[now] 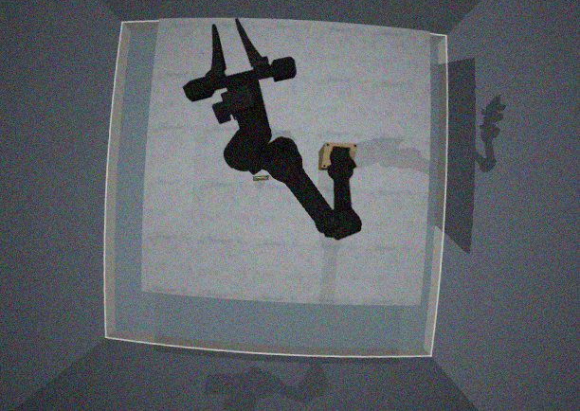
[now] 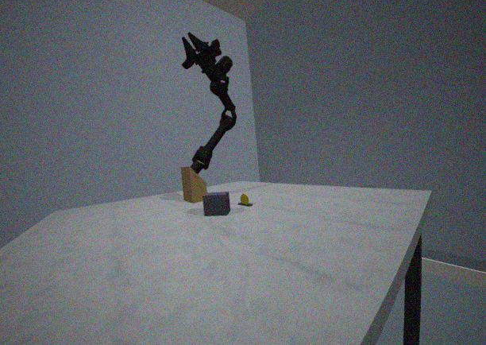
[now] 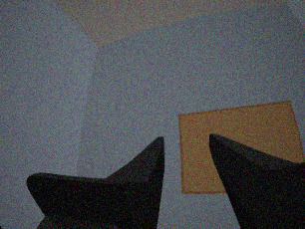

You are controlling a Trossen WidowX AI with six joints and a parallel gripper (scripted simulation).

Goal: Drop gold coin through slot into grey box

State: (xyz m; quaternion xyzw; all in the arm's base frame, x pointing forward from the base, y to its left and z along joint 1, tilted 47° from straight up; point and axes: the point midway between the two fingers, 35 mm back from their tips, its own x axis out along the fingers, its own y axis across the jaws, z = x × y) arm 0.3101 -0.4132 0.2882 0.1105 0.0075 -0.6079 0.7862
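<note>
Right now my gripper tip is 660 mm above the gold coin, 200 mm to the right of it and 10 mm short of it.
</note>
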